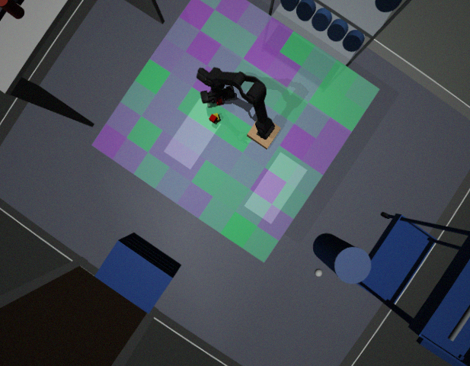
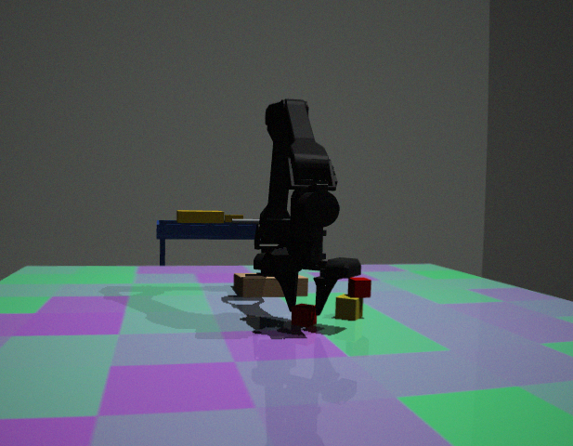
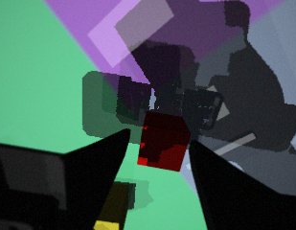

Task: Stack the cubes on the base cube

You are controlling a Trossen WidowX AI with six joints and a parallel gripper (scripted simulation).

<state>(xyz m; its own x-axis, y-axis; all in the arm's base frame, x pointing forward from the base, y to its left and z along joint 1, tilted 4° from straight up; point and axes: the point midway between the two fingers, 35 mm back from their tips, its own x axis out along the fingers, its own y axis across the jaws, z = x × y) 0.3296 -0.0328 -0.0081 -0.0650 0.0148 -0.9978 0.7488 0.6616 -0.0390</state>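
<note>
My gripper tip is now 10 cm to the right of the yellow base cube and 3 cm past it. The rest, counted from my gripper tip: red cube: right at my gripper tip.
</note>
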